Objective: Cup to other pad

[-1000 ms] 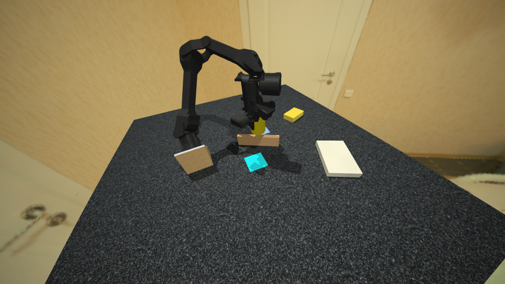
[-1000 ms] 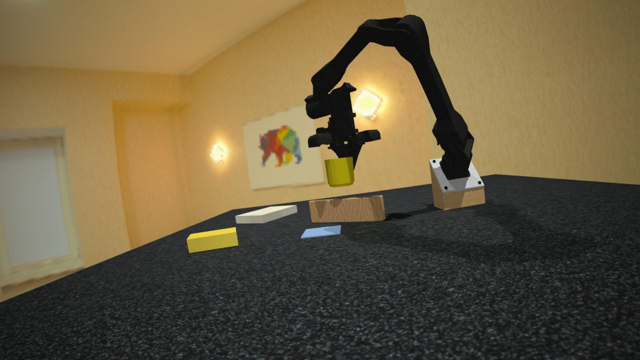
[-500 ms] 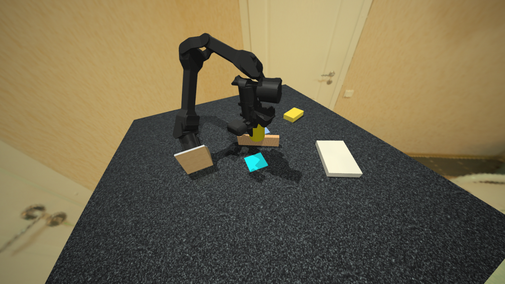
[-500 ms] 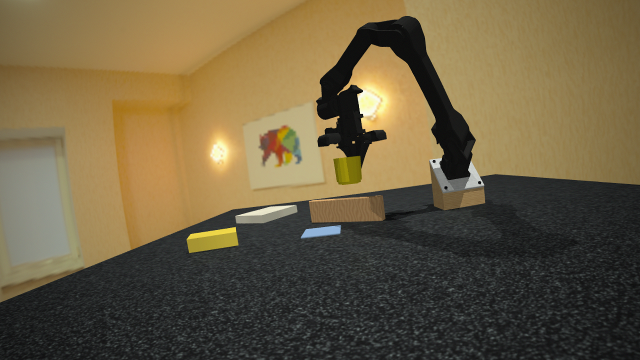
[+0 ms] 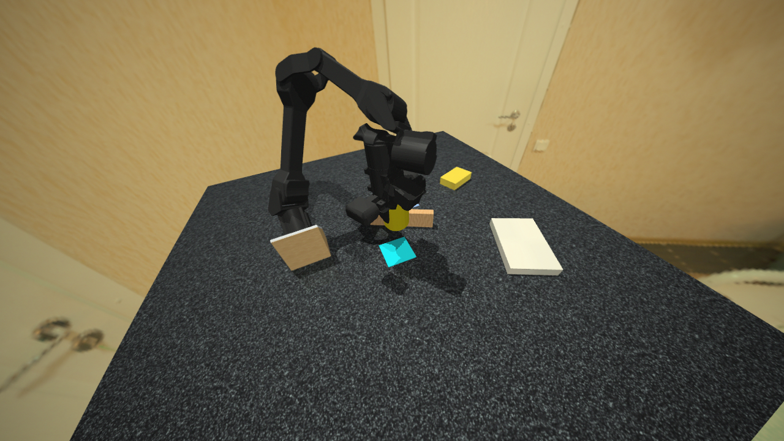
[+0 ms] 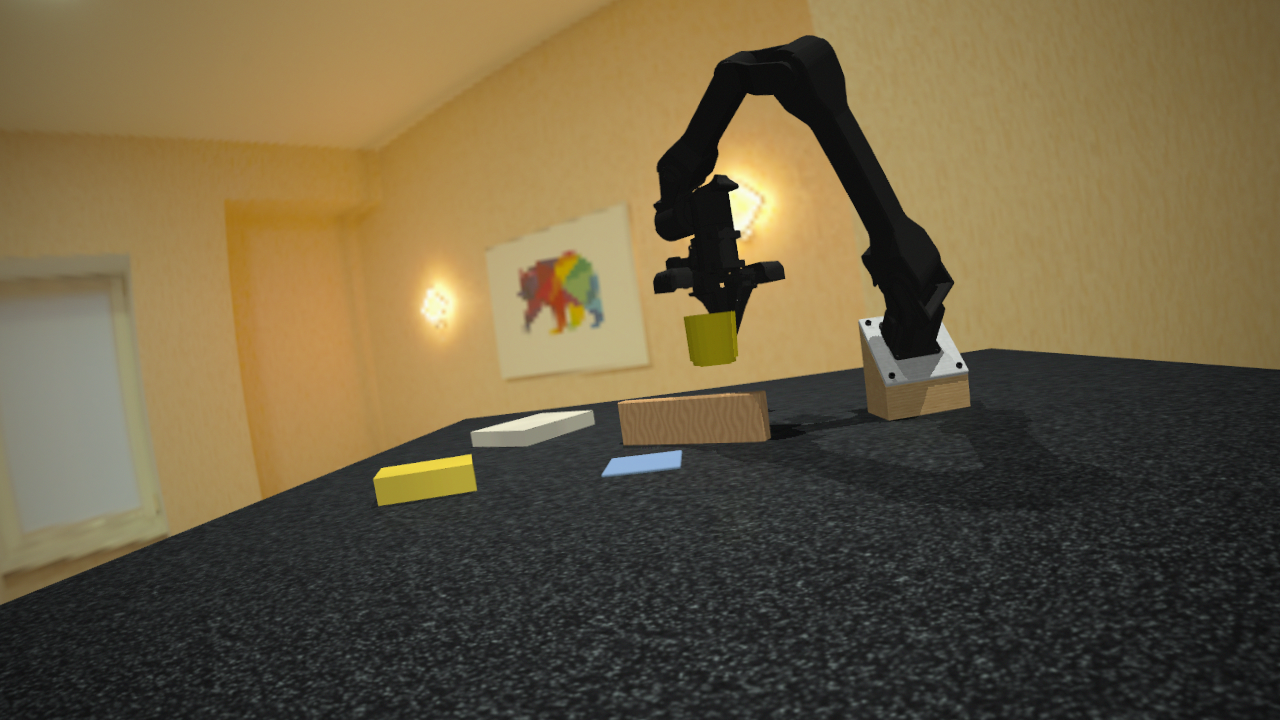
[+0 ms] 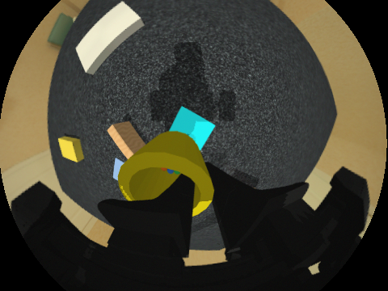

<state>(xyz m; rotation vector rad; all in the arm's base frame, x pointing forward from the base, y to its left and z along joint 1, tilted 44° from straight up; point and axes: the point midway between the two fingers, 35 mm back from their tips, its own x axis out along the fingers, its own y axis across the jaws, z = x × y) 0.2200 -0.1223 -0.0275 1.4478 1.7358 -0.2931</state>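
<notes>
My gripper tip is 13 cm above the cyan pad, 1 cm to the left of it and 1 cm short of it. Also, from my gripper tip: wooden block 10 cm below, 9 cm to the left, 7 cm ahead; then yellow cup 2 cm ahead, 1 cm to the left; then blue marble 3 cm to the left, 2 cm below, 2 cm ahead.
</notes>
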